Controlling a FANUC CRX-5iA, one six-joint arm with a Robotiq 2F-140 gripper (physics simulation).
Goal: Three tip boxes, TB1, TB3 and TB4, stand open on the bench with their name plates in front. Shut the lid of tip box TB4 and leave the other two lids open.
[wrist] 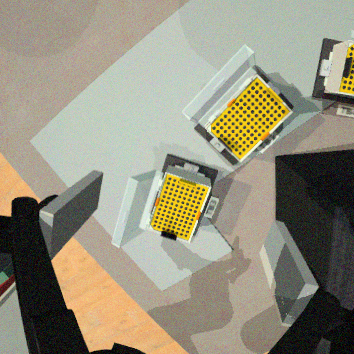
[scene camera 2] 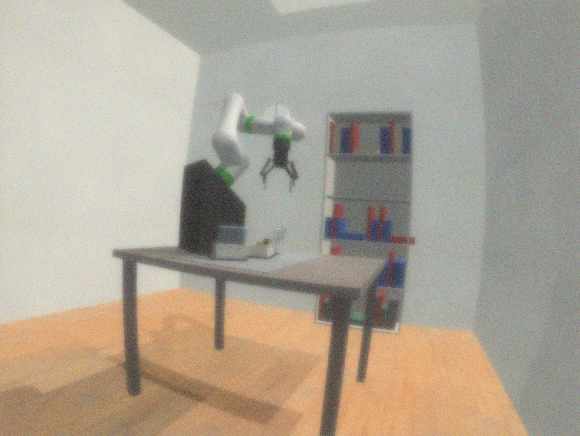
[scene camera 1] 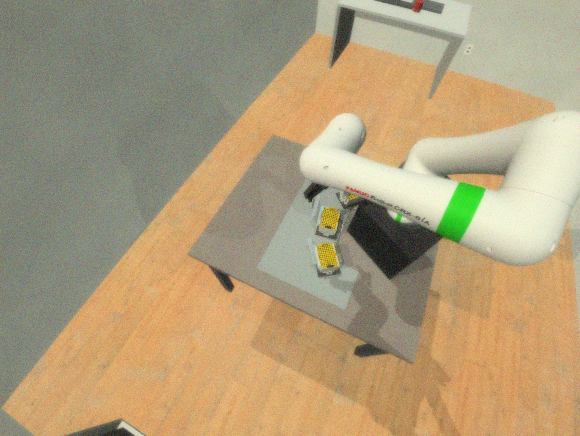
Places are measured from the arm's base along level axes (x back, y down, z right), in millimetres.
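Pixels of known places: gripper, fingertip midpoint: [wrist: 183, 213] [scene camera 2: 278, 191] [scene camera 1: 327, 202]; arm's base, origin of the base link: [scene camera 2: 214, 187].
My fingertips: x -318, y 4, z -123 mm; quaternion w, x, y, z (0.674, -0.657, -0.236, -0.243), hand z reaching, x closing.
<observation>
Ahead of a thing's pixels: the offset from my fingertips to its middle. "*": to the spot under its first point. Level surfaces: height alone.
TB4 {dx +70, dy +267, dz +320 mm} [scene camera 1: 351, 198] [wrist: 348, 75] is partly behind the arm in scene view 1 and cut off at the right edge of the wrist view, where its lid is out of frame; its plate {* dx +117, dy +330, dz +272 mm} [wrist: 346, 110] is cut too. TB1 {dx +16, dy +267, dz +101 mm} [scene camera 1: 330, 219] [wrist: 251, 118], the middle box, has its clear lid [wrist: 219, 84] up. TB3 {dx +81, dy +267, dz -89 mm} [scene camera 1: 327, 256] [wrist: 181, 206] has its lid {* dx +26, dy +224, dz -140 mm} [wrist: 131, 210] up. Scene view 2 shows two raised lids, one {* dx +11, dy +219, dz +372 mm} [scene camera 2: 233, 234] at left, one {* dx -59, dy +212, dz +65 mm} [scene camera 2: 280, 233] at right; which boxes they belong to is unclear. My gripper [scene camera 1: 314, 191] [scene camera 2: 278, 189] [wrist: 183, 213] is open and empty, high above the bench.
The boxes stand on a pale mat {dy +332 mm} [scene camera 1: 287, 255] [wrist: 115, 115] on the bench {dy +335 mm} [scene camera 1: 227, 210] [scene camera 2: 320, 272] [wrist: 50, 75]. A large black pedestal [scene camera 1: 375, 240] [scene camera 2: 200, 210] [wrist: 312, 187] stands close beside them under the arm. A bookshelf [scene camera 2: 370, 115] and a side table [scene camera 1: 400, 20] stand farther off.
</observation>
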